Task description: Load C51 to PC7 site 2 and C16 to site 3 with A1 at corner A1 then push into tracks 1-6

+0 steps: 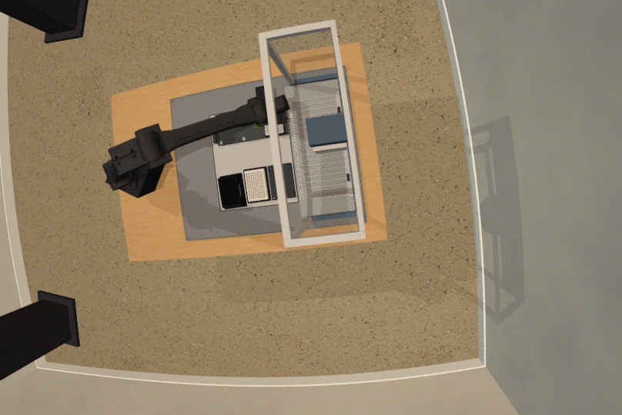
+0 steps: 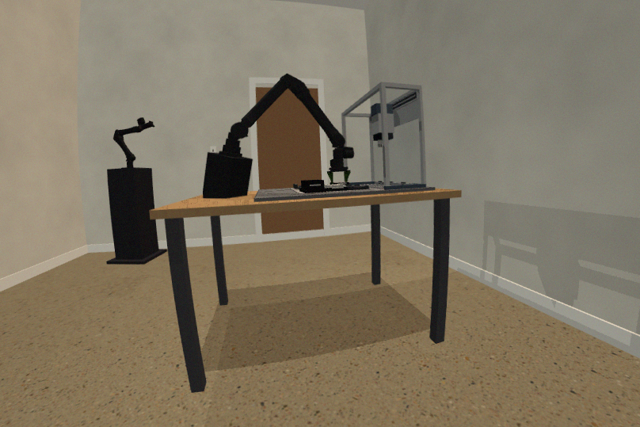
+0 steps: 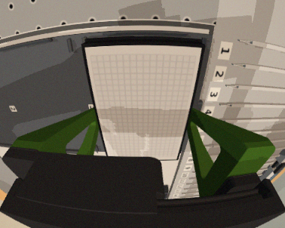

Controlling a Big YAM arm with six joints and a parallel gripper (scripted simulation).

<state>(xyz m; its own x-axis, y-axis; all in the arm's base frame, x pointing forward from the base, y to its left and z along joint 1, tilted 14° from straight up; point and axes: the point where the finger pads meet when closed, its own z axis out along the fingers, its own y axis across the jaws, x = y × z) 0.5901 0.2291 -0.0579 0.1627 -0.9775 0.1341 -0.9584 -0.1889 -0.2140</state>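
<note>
Right now the black nest is 17 cm behind my hand, 30 cm to the right of it and 2 cm below it. The rest, counted from my hand: dark carrier PC7: 10 cm behind, 2 cm to the right, 1 cm below; nest S3: 4 cm ahead, 25 cm to the right, 2 cm below; white 96-well plate C15: 6 cm behind, 27 cm to the right, 1 cm below.
</note>
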